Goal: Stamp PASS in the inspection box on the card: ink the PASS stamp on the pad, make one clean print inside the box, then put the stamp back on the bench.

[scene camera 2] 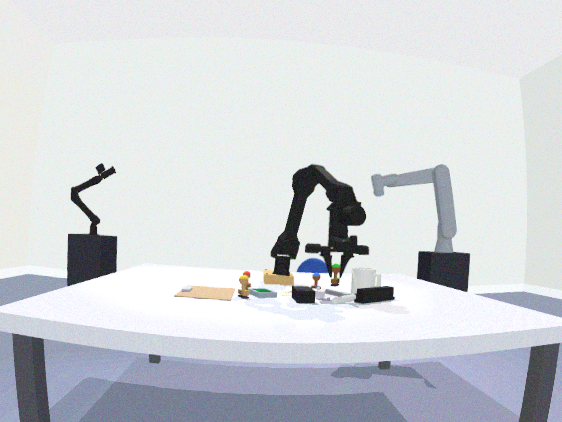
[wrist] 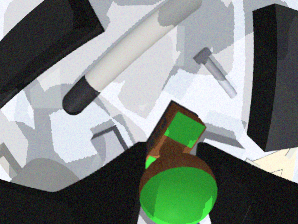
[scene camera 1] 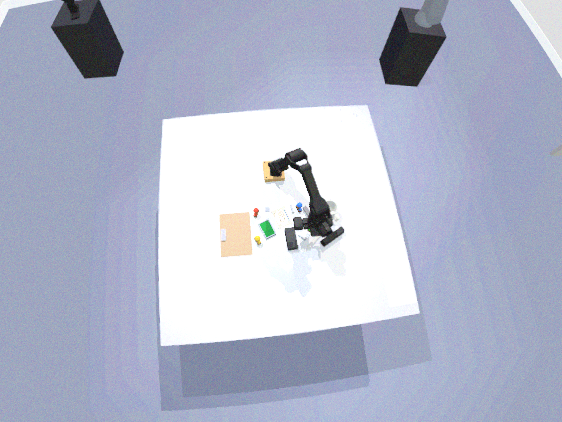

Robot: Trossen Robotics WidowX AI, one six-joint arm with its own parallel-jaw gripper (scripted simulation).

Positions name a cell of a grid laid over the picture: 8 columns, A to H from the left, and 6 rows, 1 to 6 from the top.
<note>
I see my gripper (scene camera 2: E4).
My gripper is seen too in the wrist view (wrist: E5).
</note>
